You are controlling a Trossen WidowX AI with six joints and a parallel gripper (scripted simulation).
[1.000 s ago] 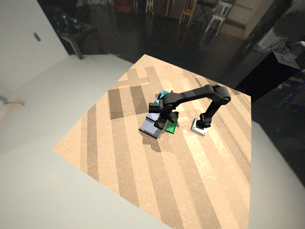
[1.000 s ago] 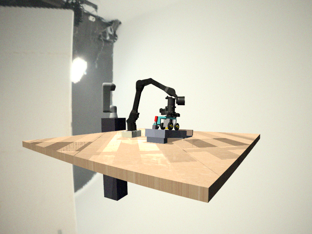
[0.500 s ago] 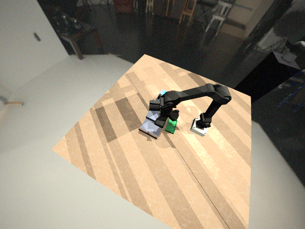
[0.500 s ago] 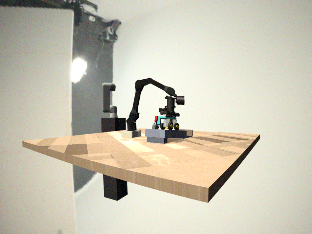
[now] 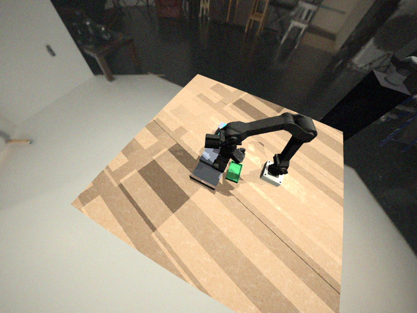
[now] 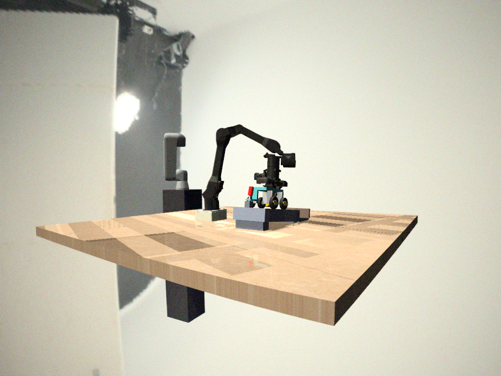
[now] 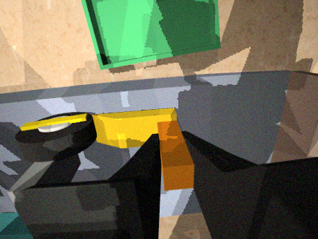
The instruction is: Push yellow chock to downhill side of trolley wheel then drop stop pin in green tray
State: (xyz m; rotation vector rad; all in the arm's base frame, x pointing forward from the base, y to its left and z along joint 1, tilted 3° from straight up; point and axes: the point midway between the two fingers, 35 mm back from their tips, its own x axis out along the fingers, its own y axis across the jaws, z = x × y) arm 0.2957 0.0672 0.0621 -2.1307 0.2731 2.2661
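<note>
Now: gripper tip 20 mm to the left of the yellow chock and 10 mm above it. Round my gripper tip: green tray 80 mm behind, 100 mm below; dark ramp lip 70 mm ahead, 130 mm to the left, 60 mm below; trolley 30 mm ahead, 120 mm to the right, 20 mm above.
</note>
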